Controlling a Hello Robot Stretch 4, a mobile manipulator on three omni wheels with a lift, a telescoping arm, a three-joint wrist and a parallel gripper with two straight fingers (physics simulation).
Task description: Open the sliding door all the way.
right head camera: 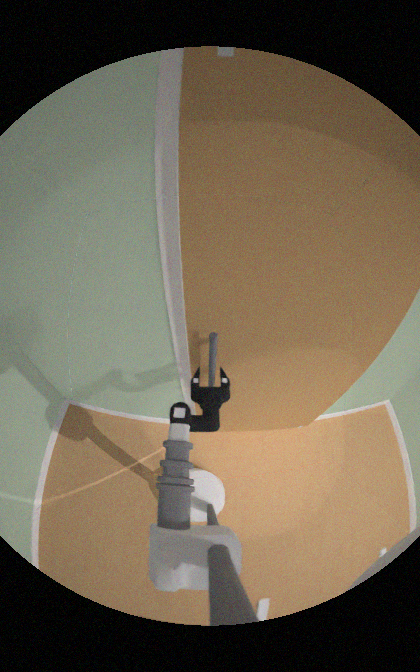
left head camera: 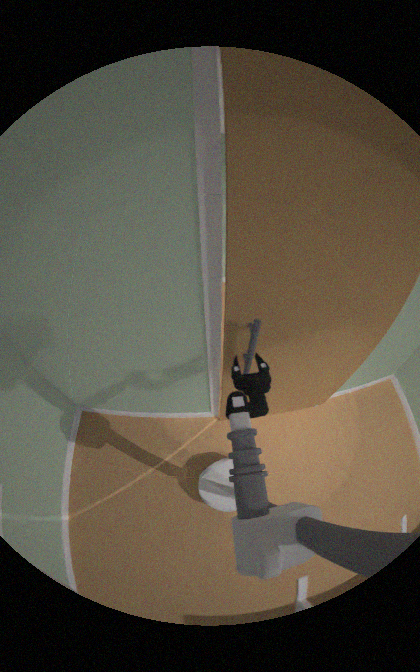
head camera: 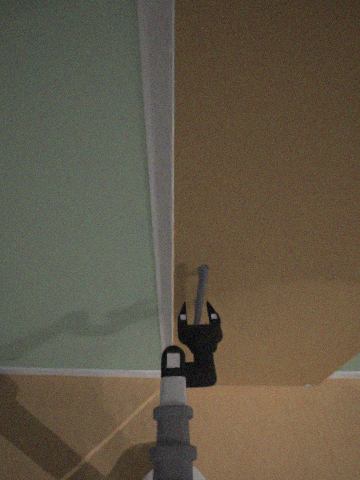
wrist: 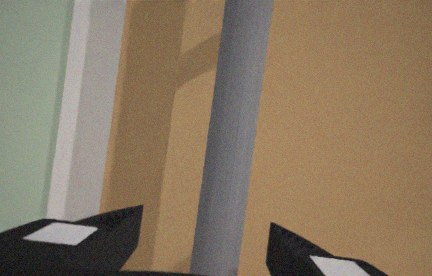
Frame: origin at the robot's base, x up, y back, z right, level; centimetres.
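Seen in the pictures: gripper, between the fingertips: (head camera: 195, 302).
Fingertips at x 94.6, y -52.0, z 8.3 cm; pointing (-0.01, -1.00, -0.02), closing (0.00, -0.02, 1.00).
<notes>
A point is followed by its place in that frame.
The orange-brown sliding door (head camera: 270, 175) @[z 23.5, x 140.4, y -55.0 cm] (left head camera: 310, 225) (right head camera: 290, 225) (wrist: 350, 125) @[z 17.8, x 102.8, y -55.1 cm] fills the right of the views, its left edge beside the pale door frame (head camera: 160, 125) @[z -3.3, x 150.0, y -60.2 cm] (left head camera: 207, 175) (right head camera: 167, 150) (wrist: 92, 100) @[z -3.9, x 102.6, y -60.2 cm]. Its grey bar handle (head camera: 201, 290) @[z 8.9, x 106.0, y -48.4 cm] (left head camera: 254, 335) (right head camera: 213, 355) (wrist: 235, 125) @[z 9.1, x 101.4, y -48.4 cm] stands upright near that left edge. My black gripper (head camera: 196, 304) @[z 8.3, x 94.6, y -52.0 cm] (left head camera: 248, 356) (right head camera: 211, 370) (wrist: 204, 233) @[z 8.3, x 94.6, y -52.0 cm] is open, with one finger on each side of the handle. In the wrist view both fingers stand apart from the bar, which is a little nearer the right finger. The handle's lower end is hidden by the gripper.
A green wall (head camera: 75, 175) @[z -27.3, x 137.6, y -62.2 cm] (left head camera: 125, 250) (right head camera: 115, 250) stands left of the frame, with a white baseboard (head camera: 75, 372) @[z -67.7, x 3.5, y -62.0 cm] along its foot. More green wall (left head camera: 400, 340) (right head camera: 395, 350) shows beyond the door's right edge. A white round object (left head camera: 216, 485) (right head camera: 209, 492) is below the arm.
</notes>
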